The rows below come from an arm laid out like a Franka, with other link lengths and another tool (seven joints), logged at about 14 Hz.
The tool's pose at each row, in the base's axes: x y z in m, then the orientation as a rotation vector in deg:
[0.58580 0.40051 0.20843 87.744 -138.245 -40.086]
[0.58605 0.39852 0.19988 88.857 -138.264 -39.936]
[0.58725 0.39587 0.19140 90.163 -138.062 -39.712]
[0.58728 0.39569 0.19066 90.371 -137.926 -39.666]
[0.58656 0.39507 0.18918 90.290 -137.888 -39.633]
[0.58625 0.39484 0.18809 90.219 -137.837 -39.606]
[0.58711 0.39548 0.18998 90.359 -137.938 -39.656]
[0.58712 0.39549 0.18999 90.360 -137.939 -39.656]
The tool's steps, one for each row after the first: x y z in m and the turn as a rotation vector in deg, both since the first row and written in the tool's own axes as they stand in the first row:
[0.00237 -0.00508 0.00676 0.433 -0.201 -0.721]
[0.00490 -0.01112 0.01288 0.841 -0.264 -1.597]
[0.00511 -0.01157 0.01346 0.853 -0.198 -1.753]
[0.00611 -0.01194 0.01486 0.820 -0.134 -1.702]
[0.00654 -0.01230 0.01587 0.781 -0.066 -1.660]
[0.00543 -0.01184 0.01406 0.860 -0.198 -1.742]
[0.00542 -0.01184 0.01405 0.861 -0.199 -1.742]

